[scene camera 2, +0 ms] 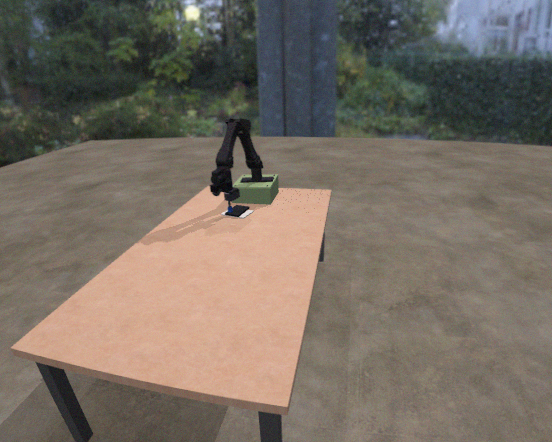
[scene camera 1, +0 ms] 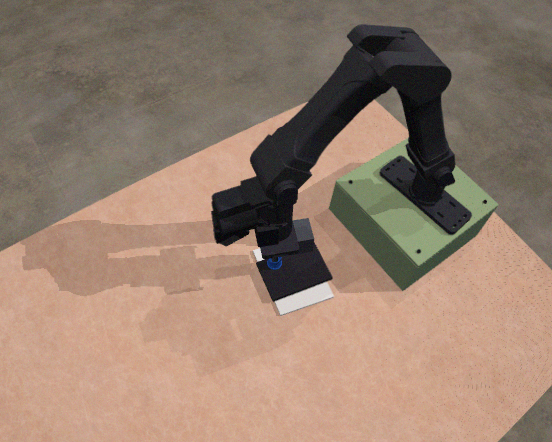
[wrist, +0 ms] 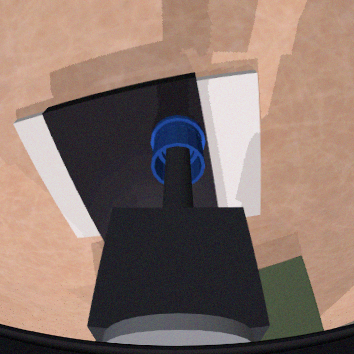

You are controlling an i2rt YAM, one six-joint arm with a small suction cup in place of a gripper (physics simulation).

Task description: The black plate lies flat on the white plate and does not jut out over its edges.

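Frame: origin at the arm's base, x ahead, y left, z up, level; centimetres.
Where they show: hand, its tool point: [scene camera 2: 230, 213] [scene camera 1: 274, 265] [wrist: 177, 130]; arm's base, origin of its link: [scene camera 2: 257, 180] [scene camera 1: 424, 195].
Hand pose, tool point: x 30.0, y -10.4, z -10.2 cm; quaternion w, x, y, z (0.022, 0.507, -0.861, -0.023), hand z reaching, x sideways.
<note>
Things, the pixels of their top centre, and the offset from my tool point. Level surfaces: height alone.
- black plate, centre of its top: [wrist: 142, 192] [scene camera 1: 294, 268] [scene camera 2: 237, 209] dy +3.5, dx -2.0, dz +1.6 cm
- white plate, centre of its top: [wrist: 145, 172] [scene camera 1: 292, 273] [scene camera 2: 237, 212] dy +3.4, dx -1.9, dz -0.2 cm
- wooden table, height of its surface: dz -0.8 cm
The black plate [scene camera 1: 300, 272] [scene camera 2: 240, 210] [wrist: 105, 147] sits over the white plate [scene camera 1: 305, 299] [scene camera 2: 246, 214] [wrist: 232, 133] on the table. In the wrist view a white strip shows on both sides of the black plate, wider on the right. Their far edges run about level. My suction cup [scene camera 1: 274, 263] [scene camera 2: 229, 210] [wrist: 178, 140], blue, presses on the black plate near its right edge and grips it. In scene camera 1 the arm hides the plates' far side. I cannot tell whether the black plate rests flat or hangs just above the white one.
The arm's green base block [scene camera 1: 388, 219] [scene camera 2: 254, 193] [wrist: 288, 298] stands close to the right of the plates. The wooden table [scene camera 1: 186, 373] [scene camera 2: 208, 307] stretches far to the front and left. Its back edge runs just behind the arm.
</note>
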